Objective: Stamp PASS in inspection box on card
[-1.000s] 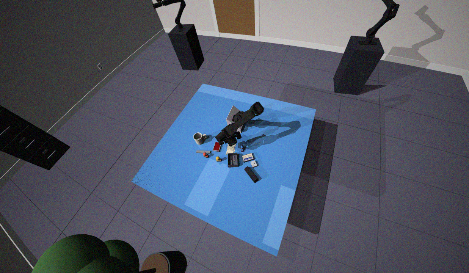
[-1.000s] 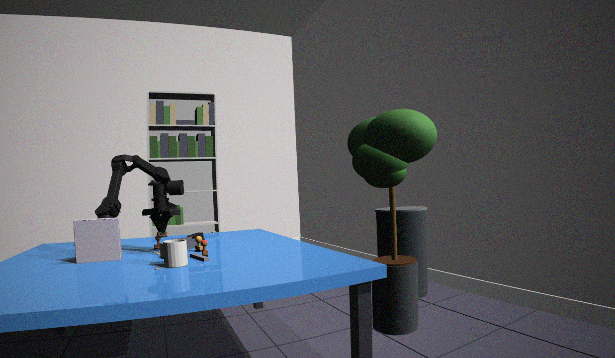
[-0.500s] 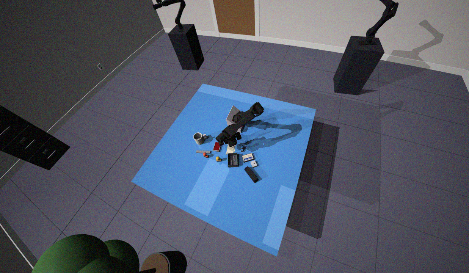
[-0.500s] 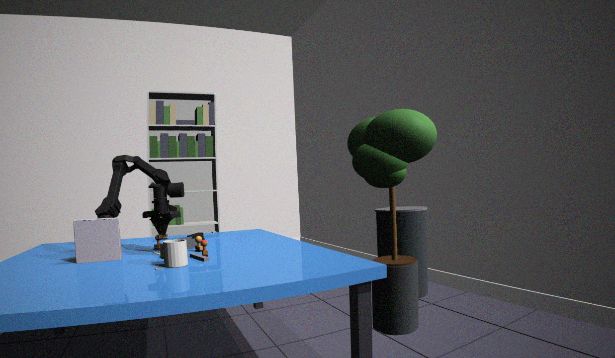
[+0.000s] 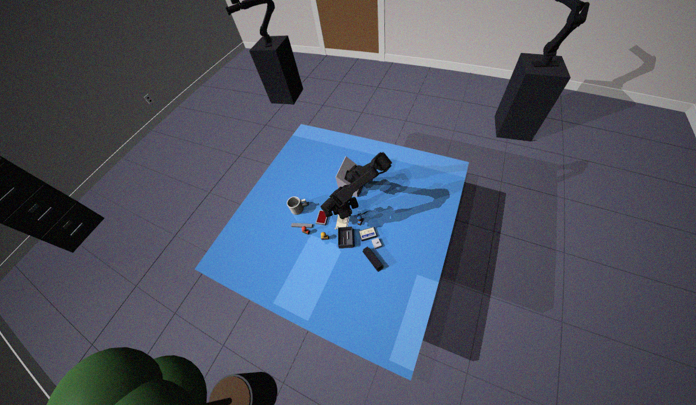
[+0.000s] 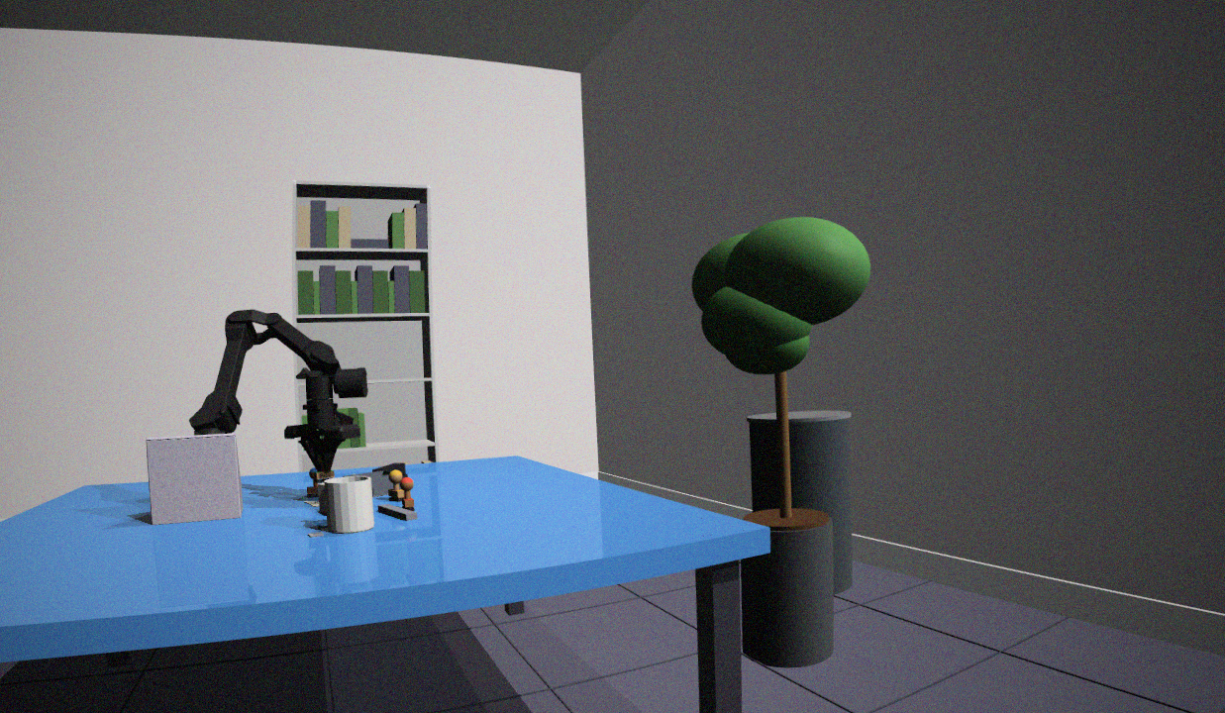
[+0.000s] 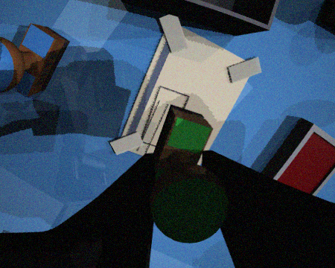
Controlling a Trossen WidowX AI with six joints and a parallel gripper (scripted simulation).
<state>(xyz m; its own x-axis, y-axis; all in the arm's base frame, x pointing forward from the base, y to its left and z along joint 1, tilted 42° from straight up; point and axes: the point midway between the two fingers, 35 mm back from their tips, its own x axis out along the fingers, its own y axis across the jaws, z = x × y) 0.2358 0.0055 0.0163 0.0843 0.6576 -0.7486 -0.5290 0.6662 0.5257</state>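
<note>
Now: gripper tip 7 cm above the cream card, 1 cm to the left of it and 1 cm short of it. Also, from my gripper tip: dark tray: 12 cm ahead, 5 cm below, 4 cm to the left; red ink pad: 13 cm to the right, 6 cm below, 2 cm ahead; blue-knobbed stamp: 10 cm to the left, 5 cm below.
</note>
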